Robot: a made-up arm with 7 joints. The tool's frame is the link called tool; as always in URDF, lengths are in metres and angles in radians. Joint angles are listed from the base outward. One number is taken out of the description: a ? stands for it. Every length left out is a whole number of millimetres.
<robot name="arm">
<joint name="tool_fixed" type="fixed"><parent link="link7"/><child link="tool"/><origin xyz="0 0 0"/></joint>
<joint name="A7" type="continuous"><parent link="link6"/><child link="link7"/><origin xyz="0 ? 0" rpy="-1.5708 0 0"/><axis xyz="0 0 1"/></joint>
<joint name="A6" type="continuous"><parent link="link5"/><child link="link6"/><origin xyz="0 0 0" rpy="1.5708 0 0"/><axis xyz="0 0 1"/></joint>
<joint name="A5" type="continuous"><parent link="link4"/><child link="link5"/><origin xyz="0 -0.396 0" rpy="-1.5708 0 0"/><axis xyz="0 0 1"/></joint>
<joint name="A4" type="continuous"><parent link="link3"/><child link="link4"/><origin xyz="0 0.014 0" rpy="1.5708 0 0"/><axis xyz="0 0 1"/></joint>
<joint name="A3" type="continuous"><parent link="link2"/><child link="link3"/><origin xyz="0 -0.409 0" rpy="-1.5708 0 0"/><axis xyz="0 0 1"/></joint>
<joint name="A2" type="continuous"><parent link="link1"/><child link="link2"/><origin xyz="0 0.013 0" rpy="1.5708 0 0"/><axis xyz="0 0 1"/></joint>
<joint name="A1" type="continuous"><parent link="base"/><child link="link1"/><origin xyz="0 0 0.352" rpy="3.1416 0 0"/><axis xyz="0 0 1"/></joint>
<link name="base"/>
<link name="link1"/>
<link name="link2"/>
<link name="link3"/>
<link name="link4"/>
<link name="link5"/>
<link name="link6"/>
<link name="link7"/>
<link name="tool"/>
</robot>
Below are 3 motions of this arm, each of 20 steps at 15 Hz.
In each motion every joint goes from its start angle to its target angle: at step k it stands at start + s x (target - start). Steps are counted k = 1, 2, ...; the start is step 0. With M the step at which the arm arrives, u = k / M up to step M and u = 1 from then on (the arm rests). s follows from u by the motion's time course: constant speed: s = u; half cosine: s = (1 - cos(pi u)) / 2; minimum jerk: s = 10 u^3 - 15 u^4 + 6 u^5.
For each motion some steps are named. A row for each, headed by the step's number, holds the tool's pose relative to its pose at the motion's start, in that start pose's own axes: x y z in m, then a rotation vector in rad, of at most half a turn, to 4 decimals.
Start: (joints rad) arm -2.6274 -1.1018 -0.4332 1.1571 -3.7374 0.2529 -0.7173
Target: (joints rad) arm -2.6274 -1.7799 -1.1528 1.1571 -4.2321 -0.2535 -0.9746
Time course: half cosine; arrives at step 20
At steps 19, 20:
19: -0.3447 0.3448 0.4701 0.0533 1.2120 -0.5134
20: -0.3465 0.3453 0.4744 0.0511 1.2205 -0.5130

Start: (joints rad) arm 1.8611 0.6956 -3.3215 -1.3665 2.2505 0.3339 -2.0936
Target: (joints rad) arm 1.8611 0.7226 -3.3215 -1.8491 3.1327 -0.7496 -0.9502
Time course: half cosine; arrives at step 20
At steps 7, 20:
7: -0.0539 -0.0125 -0.0081 -0.2338 0.0615 0.5279
20: -0.1648 0.0091 0.0084 -0.6193 0.0843 1.9993

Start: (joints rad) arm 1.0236 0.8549 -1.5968 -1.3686 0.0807 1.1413 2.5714
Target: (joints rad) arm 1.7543 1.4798 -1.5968 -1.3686 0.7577 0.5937 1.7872
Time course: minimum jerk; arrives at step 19
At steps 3, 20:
3: 0.0145 0.0014 0.0051 -0.0093 -0.0482 0.0018
20: 0.3652 0.1464 0.4212 0.3500 -1.5538 0.1463

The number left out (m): -0.081
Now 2 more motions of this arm.
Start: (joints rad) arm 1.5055 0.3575 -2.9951 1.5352 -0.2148 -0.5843 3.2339
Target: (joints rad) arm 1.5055 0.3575 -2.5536 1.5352 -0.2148 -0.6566 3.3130
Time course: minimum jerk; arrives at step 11
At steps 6, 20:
6: 0.0259 -0.1166 0.0038 -0.2121 -0.0732 0.1971
20: 0.0541 -0.1944 0.0218 -0.3613 -0.1191 0.3418

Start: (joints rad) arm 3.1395 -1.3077 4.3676 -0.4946 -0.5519 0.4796 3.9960
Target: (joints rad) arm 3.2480 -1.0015 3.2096 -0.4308 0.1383 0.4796 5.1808
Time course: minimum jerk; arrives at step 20
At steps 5, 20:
5: -0.0219 -0.0463 0.0122 -0.0667 0.0241 0.0737
20: -0.2464 -0.3199 0.1863 -0.3405 0.4705 0.6592

